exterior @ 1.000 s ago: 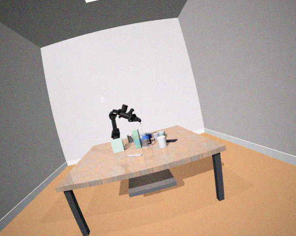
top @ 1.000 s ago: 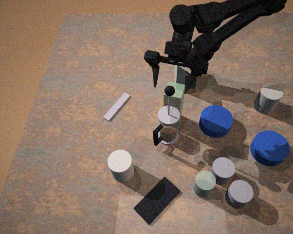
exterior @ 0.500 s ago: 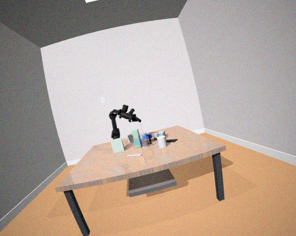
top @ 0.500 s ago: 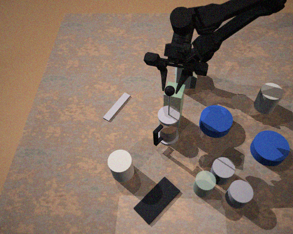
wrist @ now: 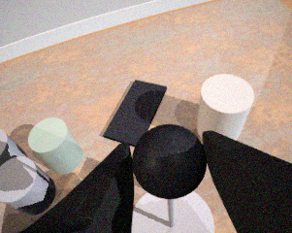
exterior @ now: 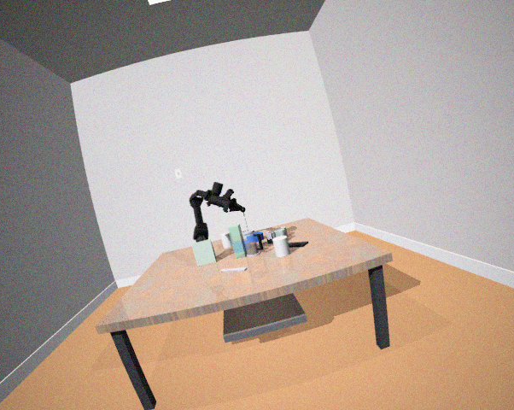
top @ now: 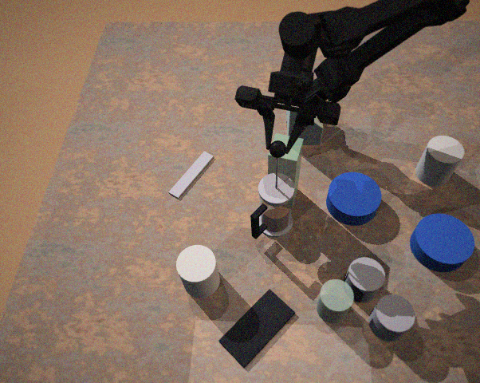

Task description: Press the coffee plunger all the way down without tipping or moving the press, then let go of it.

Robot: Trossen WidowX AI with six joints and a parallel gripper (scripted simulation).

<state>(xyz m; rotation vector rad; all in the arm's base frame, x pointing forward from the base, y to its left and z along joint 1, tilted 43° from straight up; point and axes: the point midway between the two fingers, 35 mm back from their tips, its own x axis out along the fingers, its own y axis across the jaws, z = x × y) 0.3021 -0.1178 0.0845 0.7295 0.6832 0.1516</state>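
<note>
Right now the glass coffee press is 140 mm below my gripper tip, 10 mm to the right of it and 10 mm ahead of it. The rest, counted from my gripper tip: white strip: 270 mm below, 230 mm to the right, 100 mm behind; black slab: 270 mm below, 240 mm ahead; tall pale green box: 180 mm below, 80 mm behind, 10 mm to the left.
</note>
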